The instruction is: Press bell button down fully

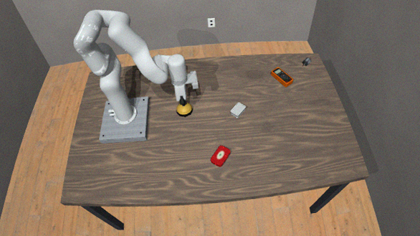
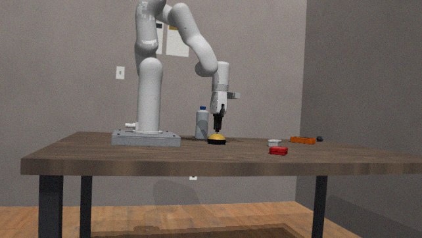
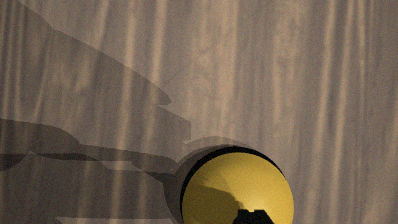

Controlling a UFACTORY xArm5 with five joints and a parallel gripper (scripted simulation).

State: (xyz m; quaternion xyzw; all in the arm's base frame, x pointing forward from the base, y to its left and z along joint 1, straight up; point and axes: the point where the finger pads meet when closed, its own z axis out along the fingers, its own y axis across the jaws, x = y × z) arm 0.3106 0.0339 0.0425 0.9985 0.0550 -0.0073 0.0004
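Right now my hand is 3 cm above the button. Round my hand: white box (28 cm ahead, 7 cm below, 3 cm to the right); bell (5 cm below); white bottle (24 cm to the left, 2 cm behind).
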